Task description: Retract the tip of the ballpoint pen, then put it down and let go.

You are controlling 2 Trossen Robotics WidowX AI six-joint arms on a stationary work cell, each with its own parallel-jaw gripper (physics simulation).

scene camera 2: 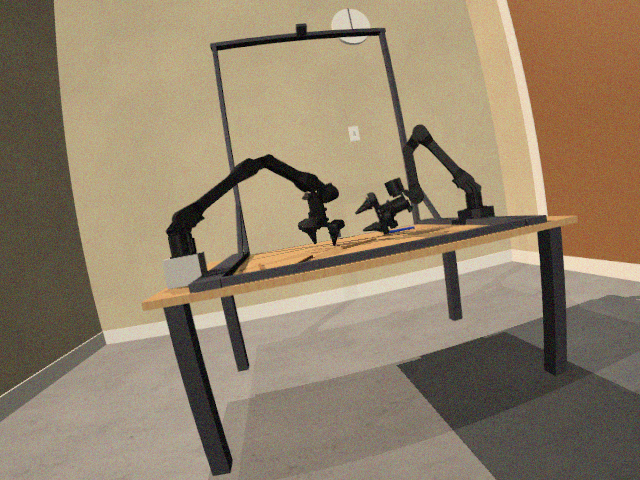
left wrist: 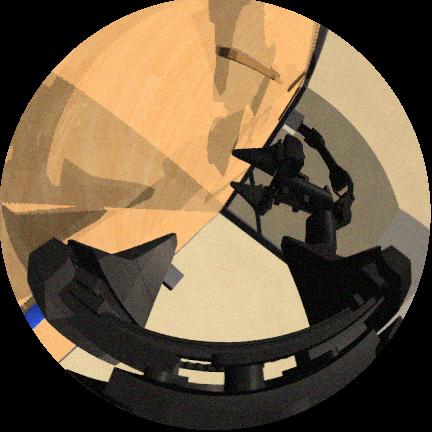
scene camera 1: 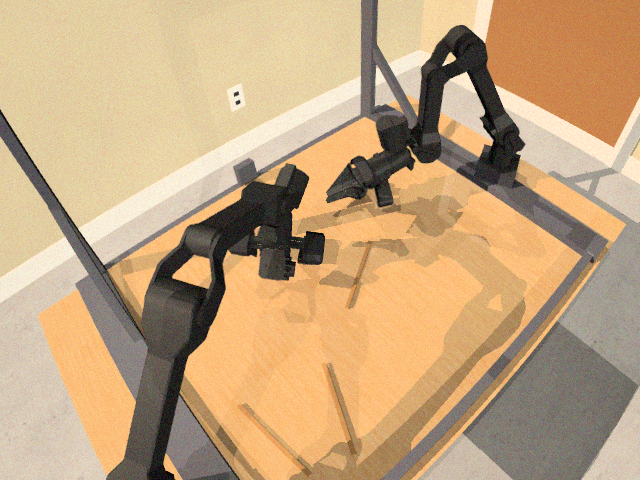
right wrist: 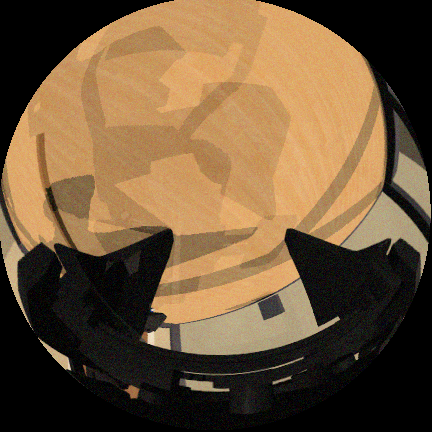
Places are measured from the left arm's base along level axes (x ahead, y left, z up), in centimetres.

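Where they show: left gripper, fingertip midpoint: (scene camera 2: pixel 359 222) (left wrist: pixel 230 240) (scene camera 1: pixel 326 198) (right wrist: pixel 155 335); right gripper, fingertip midpoint: (scene camera 2: pixel 324 244) (left wrist: pixel 230 169) (right wrist: pixel 230 235); left arm's base at its link origin: (scene camera 2: pixel 475 208) (scene camera 1: pixel 499 160); right arm's base at its link origin: (scene camera 2: pixel 183 255).
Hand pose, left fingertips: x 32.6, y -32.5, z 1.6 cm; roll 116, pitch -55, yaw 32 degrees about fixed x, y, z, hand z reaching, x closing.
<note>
Things, the pixels of their top centre, and the offset from my left fingertips. Level surfaces: height alone.
- blue ballpoint pen at its top centre: (scene camera 2: pixel 400 228) dy +3.1, dx -19.3, dz -5.8 cm
- wooden table at its surface level: dz -7.1 cm
- grey box at its top centre: (scene camera 2: pixel 183 255) (left wrist: pixel 298 125) dy +8.3, dx +68.8, dz +0.9 cm
- small grey block at its top centre: (scene camera 1: pixel 243 163) (left wrist: pixel 177 282) (right wrist: pixel 273 316) dy -25.1, dx -3.4, dz -1.3 cm
The blue ballpoint pen (scene camera 2: pixel 403 230) lies flat on the wooden table (scene camera 1: pixel 413 310) (scene camera 2: pixel 280 276), just below and to the right of my left gripper. Only a small blue bit of it (left wrist: pixel 34 315) shows at the lower left edge of the left wrist view. It is hidden in scene camera 1. My left gripper (scene camera 1: pixel 334 190) (scene camera 2: pixel 364 218) (left wrist: pixel 230 240) is open and empty, held level a little above the table. My right gripper (scene camera 1: pixel 294 259) (scene camera 2: pixel 324 239) (right wrist: pixel 230 235) (left wrist: pixel 230 169) is open and empty, pointing down over the table's middle.
A tall grey metal frame (scene camera 1: pixel 368 57) (scene camera 2: pixel 223 119) stands along the table's far edge. A grey box (scene camera 2: pixel 181 270) sits by the right arm's base. A small grey block (scene camera 1: pixel 245 170) is at the back rim. Thin brown streaks (scene camera 1: pixel 358 273) cross the table top.
</note>
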